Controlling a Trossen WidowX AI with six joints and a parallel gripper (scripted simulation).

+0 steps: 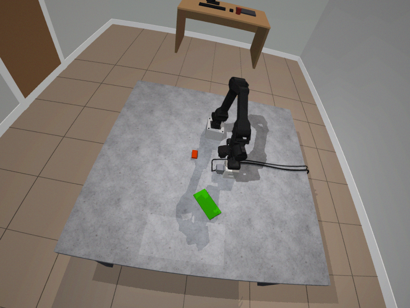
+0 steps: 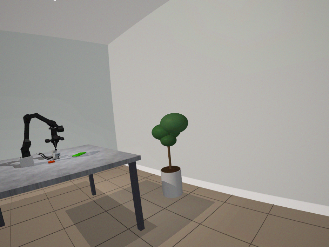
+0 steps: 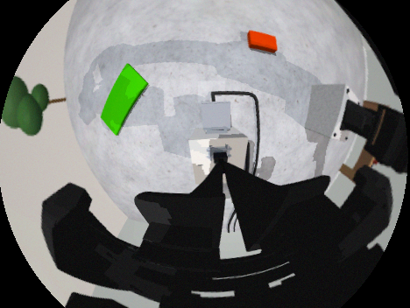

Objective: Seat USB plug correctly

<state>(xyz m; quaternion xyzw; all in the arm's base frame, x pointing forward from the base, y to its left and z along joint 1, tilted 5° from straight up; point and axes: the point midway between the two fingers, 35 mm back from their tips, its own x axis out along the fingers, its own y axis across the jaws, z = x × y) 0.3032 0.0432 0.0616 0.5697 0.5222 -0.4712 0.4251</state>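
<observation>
Right now the USB plug is 1 cm below my gripper tip. Also, from my gripper tip: green slab (20 cm ahead, 13 cm to the right, 10 cm below); then small orange block (18 cm to the right, 12 cm behind, 10 cm below).
</observation>
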